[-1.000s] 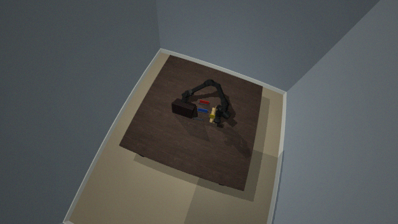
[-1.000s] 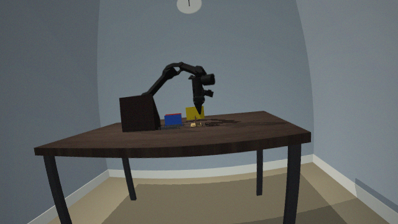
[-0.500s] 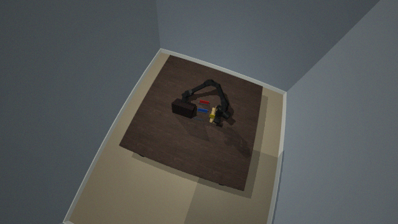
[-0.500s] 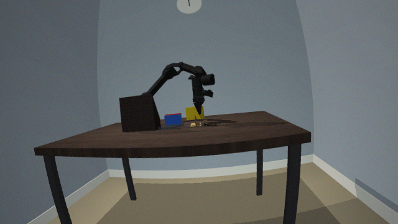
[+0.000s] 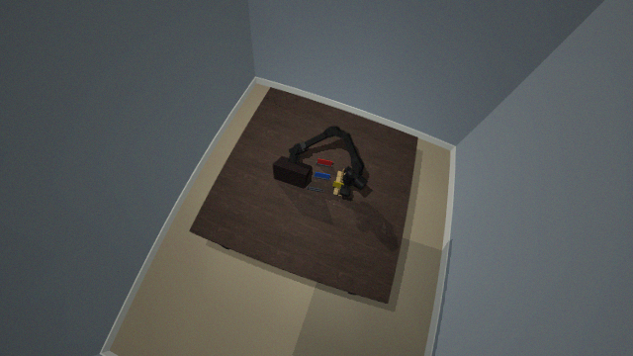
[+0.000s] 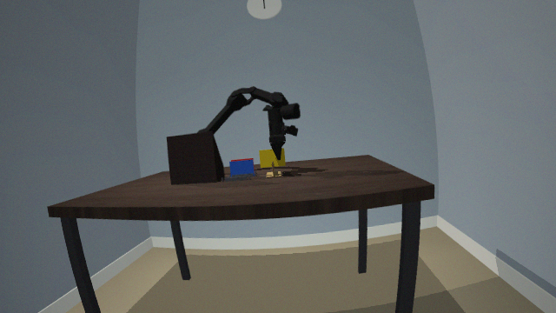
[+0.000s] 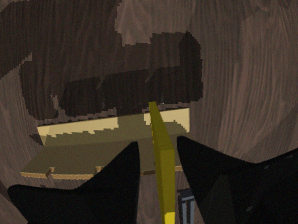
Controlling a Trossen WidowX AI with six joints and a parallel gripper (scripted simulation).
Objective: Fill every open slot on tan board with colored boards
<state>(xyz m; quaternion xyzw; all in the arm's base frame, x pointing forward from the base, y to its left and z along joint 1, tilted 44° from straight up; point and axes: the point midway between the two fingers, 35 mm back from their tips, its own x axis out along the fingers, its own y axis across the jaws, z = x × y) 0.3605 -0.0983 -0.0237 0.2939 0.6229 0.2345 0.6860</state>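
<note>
The yellow board lies 30 mm behind my gripper tip. Also, from my gripper tip: red board: 160 mm to the left, 160 mm behind, 40 mm below; then tan board: 50 mm to the left, 40 mm below, 20 mm behind; then blue board: 160 mm behind, 60 mm to the left, 40 mm below.
</note>
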